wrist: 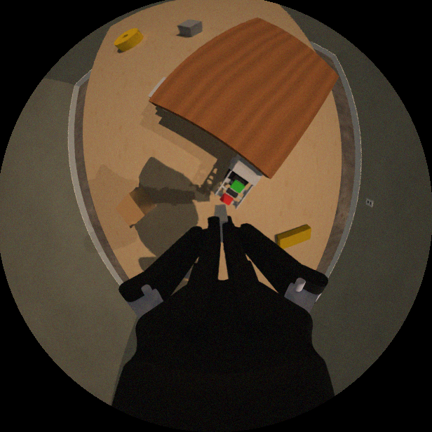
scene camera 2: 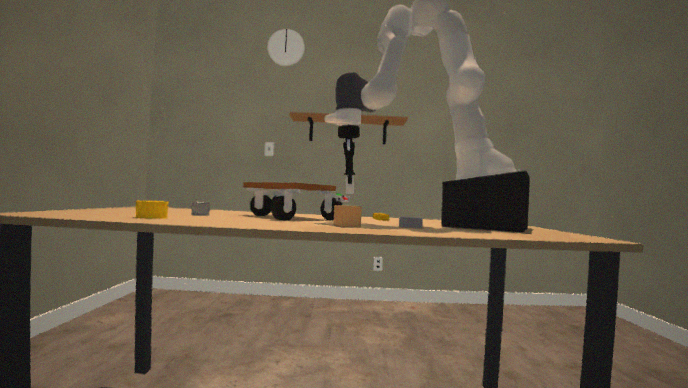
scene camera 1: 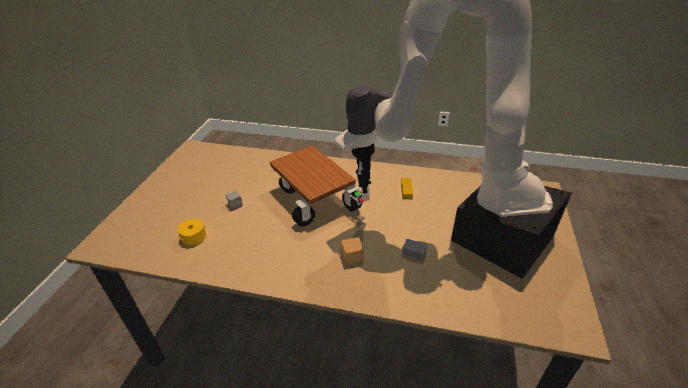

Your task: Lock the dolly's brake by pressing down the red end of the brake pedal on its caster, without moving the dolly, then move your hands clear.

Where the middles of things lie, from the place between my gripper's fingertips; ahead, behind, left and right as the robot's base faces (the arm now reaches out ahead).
Scene:
I see the dolly [scene camera 1: 314, 176] 20 cm ahead of my hand, 9 cm to the right of it and 4 cm below it.

